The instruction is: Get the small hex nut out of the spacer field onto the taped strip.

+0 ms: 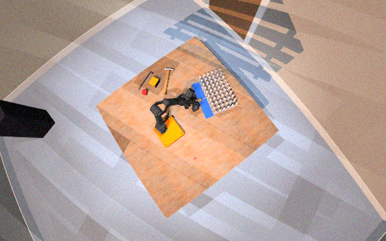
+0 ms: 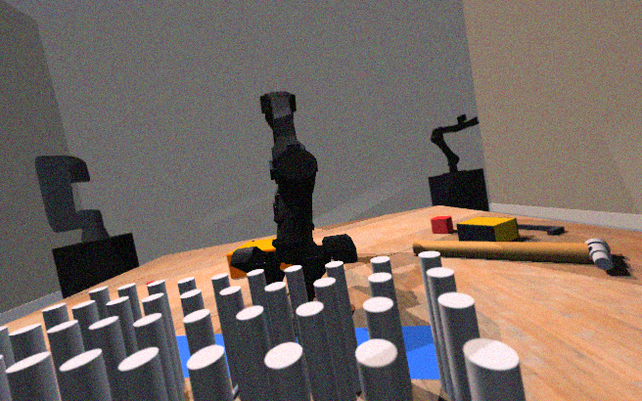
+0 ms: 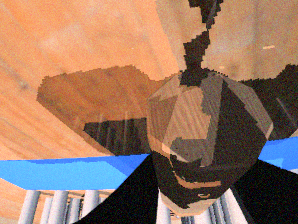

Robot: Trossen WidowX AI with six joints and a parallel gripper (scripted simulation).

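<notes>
Right now my gripper tip is 5 cm short of the blue taped strip, 2 cm to the left of it and 1 cm above it. Round my gripper tip: tiny red piece: 41 cm behind, 33 cm to the right.
</notes>
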